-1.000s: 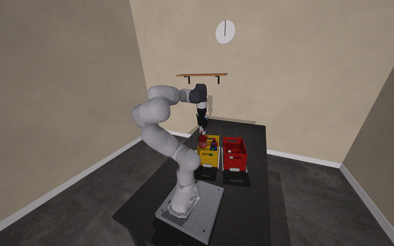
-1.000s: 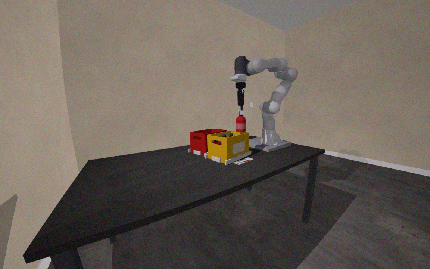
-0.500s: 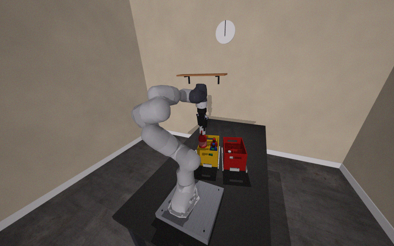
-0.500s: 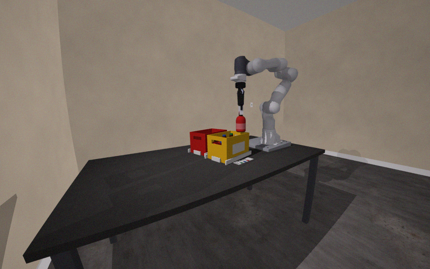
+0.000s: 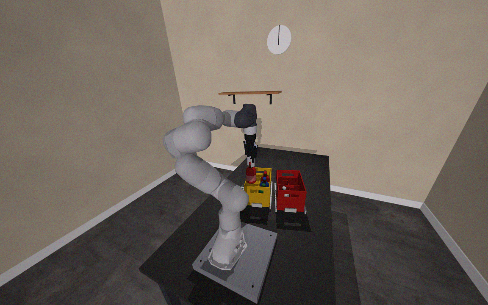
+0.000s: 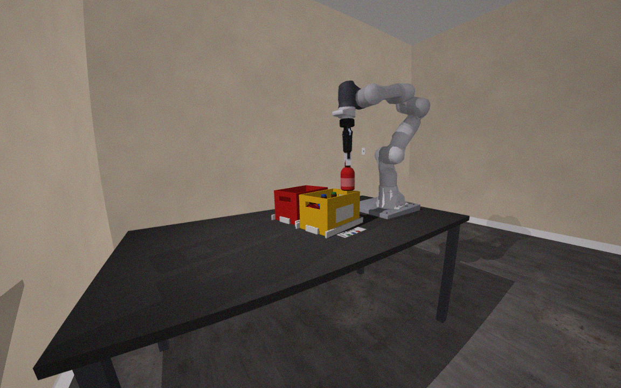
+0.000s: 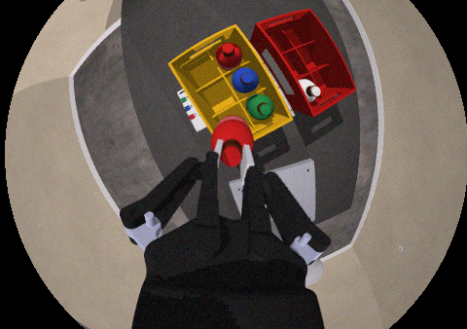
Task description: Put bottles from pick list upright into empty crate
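Now: hand 260 mm above the green-labelled bottle, 90 mm to the left of it and 20 mm short of it. Round my hand: white-capped bottle 260 mm below, 230 mm to the right, 40 mm ahead; then yellow crate 260 mm below, 90 mm ahead, 20 mm to the right; then blue-labelled bottle 260 mm below, 110 mm ahead, 70 mm to the right.
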